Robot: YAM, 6 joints.
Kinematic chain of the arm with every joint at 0, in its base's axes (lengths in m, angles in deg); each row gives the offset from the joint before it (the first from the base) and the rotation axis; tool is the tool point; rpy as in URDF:
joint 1: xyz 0 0 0.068 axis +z
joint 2: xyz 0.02 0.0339 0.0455 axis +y
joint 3: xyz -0.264 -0.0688 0 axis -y
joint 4: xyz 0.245 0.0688 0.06 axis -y
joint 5: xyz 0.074 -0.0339 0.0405 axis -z
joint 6: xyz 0.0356 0 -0.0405 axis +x
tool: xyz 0 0 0 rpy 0 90 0
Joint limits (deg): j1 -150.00..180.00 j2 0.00..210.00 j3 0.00..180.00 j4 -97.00..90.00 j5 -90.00..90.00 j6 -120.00..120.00
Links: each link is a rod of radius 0.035 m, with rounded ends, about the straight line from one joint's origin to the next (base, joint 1, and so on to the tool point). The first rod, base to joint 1, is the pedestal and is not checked.
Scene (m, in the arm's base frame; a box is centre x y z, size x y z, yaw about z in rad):
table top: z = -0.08
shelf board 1: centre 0.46 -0.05 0 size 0.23 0.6 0.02 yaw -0.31
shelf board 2: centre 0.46 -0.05 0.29 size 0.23 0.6 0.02 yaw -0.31
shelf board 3: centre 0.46 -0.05 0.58 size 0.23 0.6 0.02 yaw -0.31
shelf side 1: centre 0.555 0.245 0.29 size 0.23 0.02 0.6 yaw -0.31
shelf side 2: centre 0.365 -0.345 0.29 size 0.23 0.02 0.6 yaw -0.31
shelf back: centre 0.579 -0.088 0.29 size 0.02 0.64 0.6 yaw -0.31
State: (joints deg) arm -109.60 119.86 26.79 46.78 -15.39 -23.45
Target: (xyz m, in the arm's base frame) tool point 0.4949 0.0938 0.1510
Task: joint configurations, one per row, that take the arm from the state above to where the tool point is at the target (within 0.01 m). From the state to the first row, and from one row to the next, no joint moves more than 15 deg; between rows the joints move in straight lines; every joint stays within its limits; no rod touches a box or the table.
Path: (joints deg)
1: -95.70 117.54 27.37 46.85 -16.46 -23.45
2: -81.80 115.23 27.94 46.92 -17.54 -23.45
3: -67.90 112.91 28.52 46.98 -18.61 -23.45
4: -54.00 110.59 29.10 47.05 -19.68 -23.45
5: -40.10 108.28 29.68 47.12 -20.75 -23.45
6: -26.20 105.96 30.25 47.19 -21.83 -23.45
7: -12.30 103.65 30.83 47.25 -22.90 -23.45
8: 1.60 101.33 31.41 47.32 -23.97 -23.45
9: 15.50 99.01 31.98 47.39 -25.04 -23.45
10: 29.40 96.70 32.56 47.46 -26.12 -23.45
11: 24.40 105.50 44.56 47.75 -24.48 -23.45
12: 19.39 114.30 56.55 48.04 -22.85 -23.45
13: 14.38 123.10 68.54 48.33 -21.21 -23.45
14: 9.37 131.90 80.54 48.62 -19.58 -23.45

